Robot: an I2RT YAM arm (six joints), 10 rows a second.
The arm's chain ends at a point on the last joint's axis. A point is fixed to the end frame.
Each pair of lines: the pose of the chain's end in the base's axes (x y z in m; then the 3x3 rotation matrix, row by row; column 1 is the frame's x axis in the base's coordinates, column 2 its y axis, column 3 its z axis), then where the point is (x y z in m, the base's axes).
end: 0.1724, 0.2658, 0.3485; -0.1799, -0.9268, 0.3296; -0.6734, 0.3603, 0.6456; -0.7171, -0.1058, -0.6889
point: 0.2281 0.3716 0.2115
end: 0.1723, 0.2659, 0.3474; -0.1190, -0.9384, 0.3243; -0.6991, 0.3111, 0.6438; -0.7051, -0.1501, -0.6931
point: 0.2280 0.3709 0.2098
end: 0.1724, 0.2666, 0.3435; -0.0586, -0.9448, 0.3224; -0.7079, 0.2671, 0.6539; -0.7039, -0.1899, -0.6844
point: 0.2288 0.3732 0.2075
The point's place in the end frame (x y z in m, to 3 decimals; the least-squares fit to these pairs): 0.017 0.001 0.181
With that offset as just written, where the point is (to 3 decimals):
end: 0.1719, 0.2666, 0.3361; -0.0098, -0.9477, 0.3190; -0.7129, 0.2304, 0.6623; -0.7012, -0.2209, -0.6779
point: 0.229 0.375 0.201
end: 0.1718, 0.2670, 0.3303; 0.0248, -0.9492, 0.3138; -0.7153, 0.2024, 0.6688; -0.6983, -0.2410, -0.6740
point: 0.228 0.376 0.196
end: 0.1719, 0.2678, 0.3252; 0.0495, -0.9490, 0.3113; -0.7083, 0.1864, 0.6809; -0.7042, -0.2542, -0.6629
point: 0.228 0.379 0.193
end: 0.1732, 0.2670, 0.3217; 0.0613, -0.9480, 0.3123; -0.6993, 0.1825, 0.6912; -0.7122, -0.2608, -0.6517
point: 0.230 0.380 0.191
